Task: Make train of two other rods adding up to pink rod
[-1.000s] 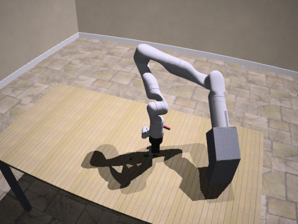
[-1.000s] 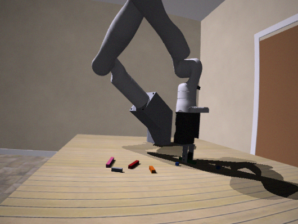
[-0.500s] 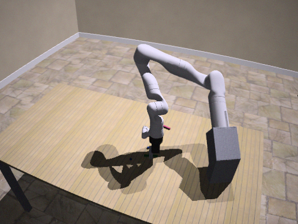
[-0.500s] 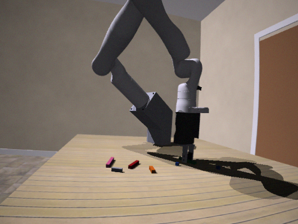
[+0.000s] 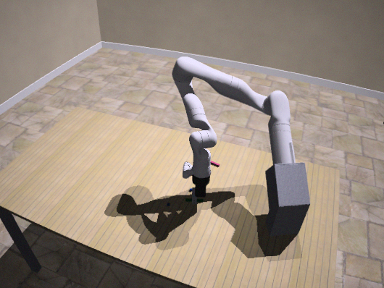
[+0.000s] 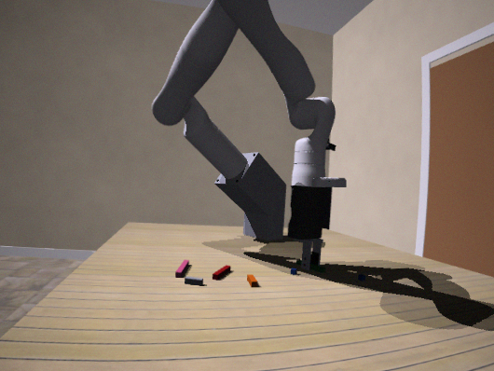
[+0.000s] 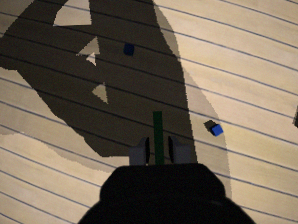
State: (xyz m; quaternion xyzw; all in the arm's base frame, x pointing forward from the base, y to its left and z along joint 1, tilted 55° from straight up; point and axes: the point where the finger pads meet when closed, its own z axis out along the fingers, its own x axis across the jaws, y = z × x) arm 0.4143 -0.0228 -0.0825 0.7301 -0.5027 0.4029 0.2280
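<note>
The green rod lies 10 mm below my hand. Also, from my hand: grey rod 270 mm to the right, 40 mm ahead, 10 mm below; then orange rod 170 mm to the right, 60 mm ahead, 10 mm below; then red rod 210 mm to the right, 10 mm below.
</note>
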